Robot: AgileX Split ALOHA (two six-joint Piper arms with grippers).
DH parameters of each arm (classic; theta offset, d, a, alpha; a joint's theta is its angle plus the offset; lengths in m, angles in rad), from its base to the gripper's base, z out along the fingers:
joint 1: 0 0.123 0 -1.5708
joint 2: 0.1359 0 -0.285 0
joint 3: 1.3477 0 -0.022 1.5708
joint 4: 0 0.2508 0 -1.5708
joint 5: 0 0 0.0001 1.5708
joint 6: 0 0.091 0 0
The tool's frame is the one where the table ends.
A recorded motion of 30 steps. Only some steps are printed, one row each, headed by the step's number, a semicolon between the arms.
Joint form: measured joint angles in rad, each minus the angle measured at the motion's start. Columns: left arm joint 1, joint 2, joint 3, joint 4, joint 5, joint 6; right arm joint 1, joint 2, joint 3, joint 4, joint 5, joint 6.
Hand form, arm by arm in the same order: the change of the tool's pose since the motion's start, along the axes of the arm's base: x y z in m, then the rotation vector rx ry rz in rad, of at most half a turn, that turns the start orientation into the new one. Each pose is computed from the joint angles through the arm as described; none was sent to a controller.
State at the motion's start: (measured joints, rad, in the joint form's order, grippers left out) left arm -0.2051 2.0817 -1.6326 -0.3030 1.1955 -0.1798; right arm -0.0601 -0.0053 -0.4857 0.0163 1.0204 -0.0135
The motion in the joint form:
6: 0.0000 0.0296 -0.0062 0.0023 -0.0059 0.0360; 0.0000 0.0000 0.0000 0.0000 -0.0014 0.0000
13: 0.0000 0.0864 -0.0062 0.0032 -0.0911 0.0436; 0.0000 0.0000 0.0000 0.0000 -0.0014 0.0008
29: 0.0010 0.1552 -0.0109 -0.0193 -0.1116 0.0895; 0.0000 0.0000 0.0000 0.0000 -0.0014 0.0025
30: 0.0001 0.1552 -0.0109 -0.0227 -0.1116 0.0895; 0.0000 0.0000 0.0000 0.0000 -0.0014 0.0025
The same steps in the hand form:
6: 0.0034 -0.0005 -0.0109 0.0050 0.0069 -0.0338; 0.0001 0.0000 0.0001 -0.0001 -0.0014 0.0000
13: 0.0139 -0.0016 -0.0352 0.0109 -0.0213 -0.0183; 0.0001 0.0000 0.0001 0.0007 -0.0014 -0.0004
29: 0.0181 -0.0035 -0.0634 0.0010 0.0132 -0.0457; 0.0001 0.0000 0.0001 0.0022 -0.0015 -0.0011
30: 0.0180 -0.0042 -0.0633 -0.0019 0.0137 -0.0450; 0.0001 0.0000 0.0001 0.0022 -0.0015 -0.0011

